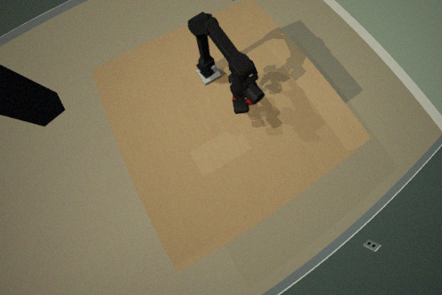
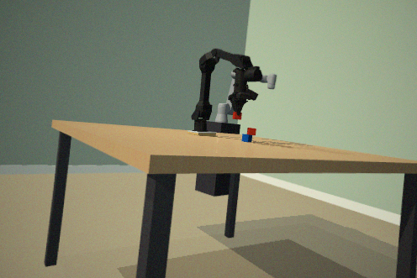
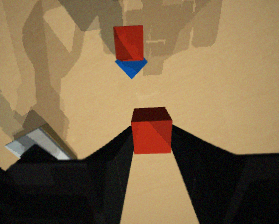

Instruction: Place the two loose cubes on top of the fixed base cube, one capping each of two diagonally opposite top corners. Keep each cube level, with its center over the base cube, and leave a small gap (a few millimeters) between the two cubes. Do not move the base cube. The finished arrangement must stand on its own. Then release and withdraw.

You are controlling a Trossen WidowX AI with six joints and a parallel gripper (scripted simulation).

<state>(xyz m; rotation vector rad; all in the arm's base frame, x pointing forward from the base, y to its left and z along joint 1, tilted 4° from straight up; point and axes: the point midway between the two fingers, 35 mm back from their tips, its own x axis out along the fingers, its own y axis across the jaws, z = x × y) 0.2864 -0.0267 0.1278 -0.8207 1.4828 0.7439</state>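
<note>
Right now the blue base cube is 2 cm ahead of my gripper tip, 7 cm to the left of it and 10 cm below it.
</note>
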